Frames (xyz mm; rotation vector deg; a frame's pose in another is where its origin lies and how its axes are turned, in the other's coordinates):
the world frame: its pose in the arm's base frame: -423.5 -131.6 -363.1 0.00 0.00 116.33
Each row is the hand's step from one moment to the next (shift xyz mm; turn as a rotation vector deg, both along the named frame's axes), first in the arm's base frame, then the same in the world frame.
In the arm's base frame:
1: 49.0 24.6 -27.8 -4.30 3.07 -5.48
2: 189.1 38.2 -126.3 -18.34 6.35 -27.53
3: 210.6 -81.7 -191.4 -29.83 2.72 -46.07
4: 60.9 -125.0 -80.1 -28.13 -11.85 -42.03
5: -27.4 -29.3 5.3 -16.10 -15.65 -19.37
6: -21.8 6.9 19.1 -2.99 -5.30 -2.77
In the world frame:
1: 0.3 -54.8 -27.8 4.66 2.49 -5.48
2: -49.6 -186.4 -126.3 13.83 13.62 -27.53
3: -166.6 -152.5 -191.4 15.67 25.53 -46.07
4: -139.0 0.9 -80.1 1.86 30.47 -42.03
5: -14.1 37.6 5.3 -6.89 21.37 -19.37
6: 15.9 16.5 19.1 -3.42 5.03 -2.77

